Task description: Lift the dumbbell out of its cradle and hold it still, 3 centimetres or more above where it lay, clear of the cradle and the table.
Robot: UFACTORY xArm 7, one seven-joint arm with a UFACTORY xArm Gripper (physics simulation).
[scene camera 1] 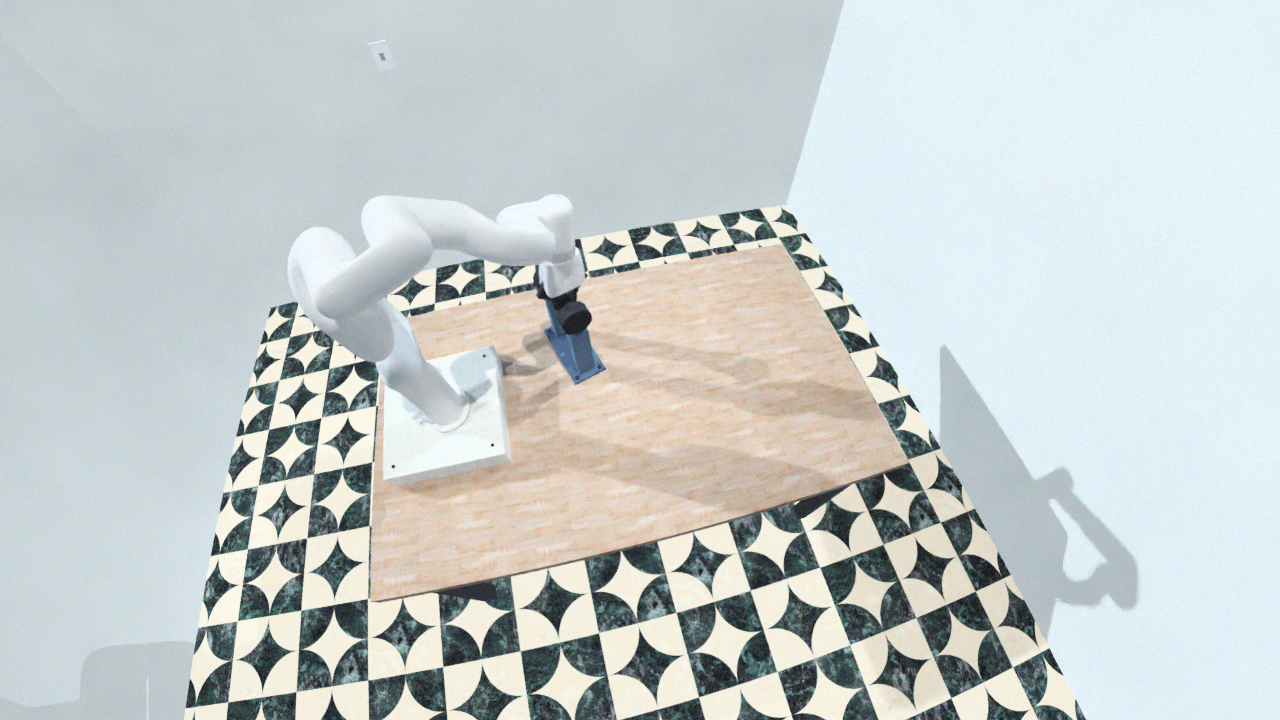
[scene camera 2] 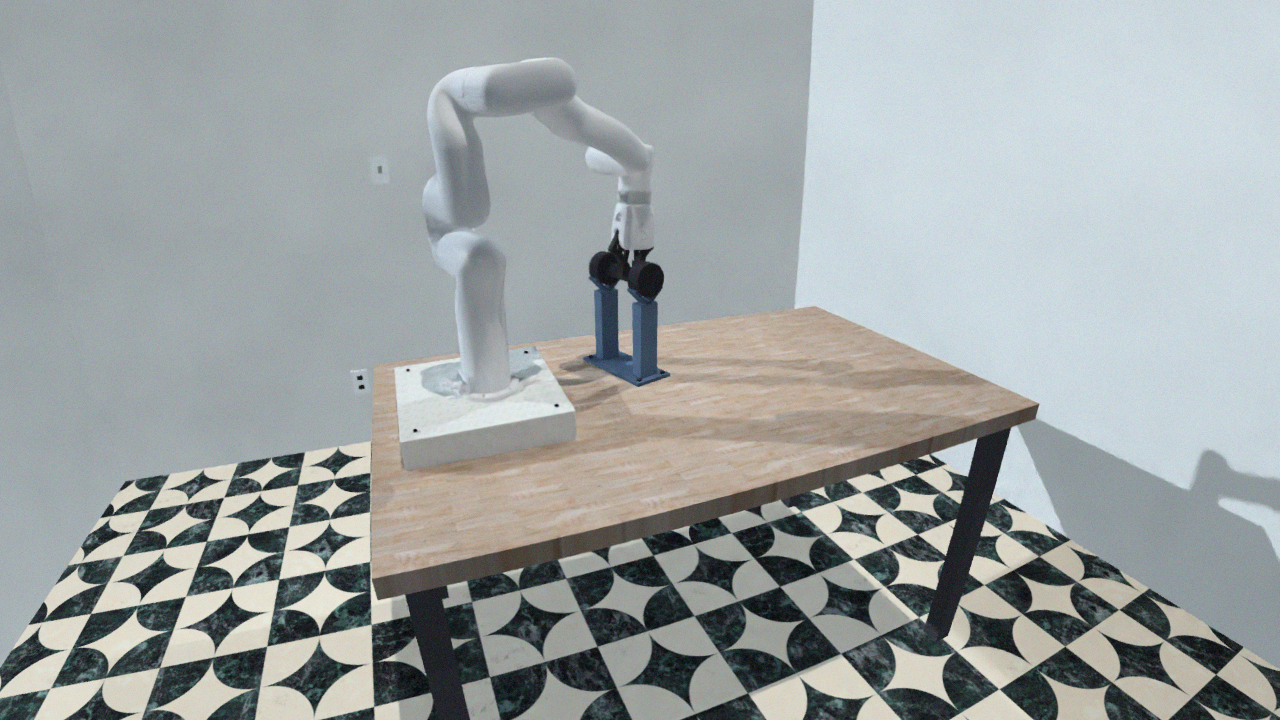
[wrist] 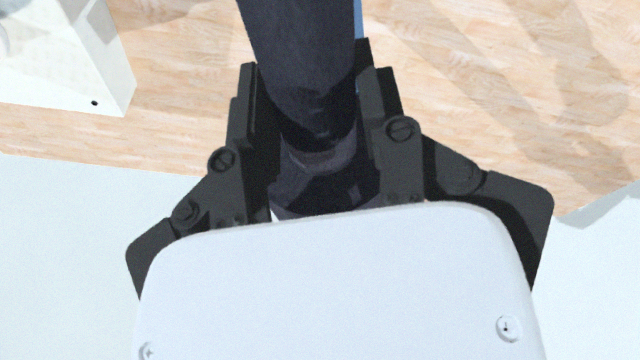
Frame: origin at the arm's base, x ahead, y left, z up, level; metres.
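Where they show: gripper, fingertip midpoint: [scene camera 1: 564, 305] [wrist: 311, 75]; arm's base, link origin: [scene camera 1: 448, 410] [scene camera 2: 488, 387].
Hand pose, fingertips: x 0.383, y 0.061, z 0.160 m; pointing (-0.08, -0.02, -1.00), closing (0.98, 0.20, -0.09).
Things, the pixels of their top centre, and the offset from my fingertips. Level surfaces: height alone.
- black dumbbell, top centre: [wrist: 299, 145] [scene camera 2: 625, 256] [scene camera 1: 558, 287] dy +0.019, dx -0.001, dz +0.049 m
- blue cradle, top centre: [wrist: 308, 19] [scene camera 2: 624, 280] [scene camera 1: 562, 302] dy +0.021, dx -0.001, dz -0.009 m
- wooden table, surface height: dz -0.230 m
The black dumbbell [scene camera 1: 573, 317] [scene camera 2: 646, 278] [wrist: 307, 45] lies level with its two round weights on top of the posts of the blue cradle [scene camera 1: 582, 358] [scene camera 2: 644, 340] [wrist: 358, 20]. My gripper [scene camera 1: 562, 295] [scene camera 2: 626, 266] [wrist: 311, 75] points down from above, between the two weights. It is shut on the dumbbell's handle, with one dark finger on each side of it in the wrist view. The nearer weight and the gripper's white body partly hide the fingertips in the scene views. In the wrist view the cradle is mostly hidden behind the handle.
The cradle stands on the wooden table [scene camera 1: 716, 474] [scene camera 2: 760, 447] [wrist: 475, 100], close to its back edge. The arm's white base block [scene camera 1: 447, 461] [scene camera 2: 487, 437] [wrist: 107, 75] is to the left of the cradle. Grey walls stand behind and to the right.
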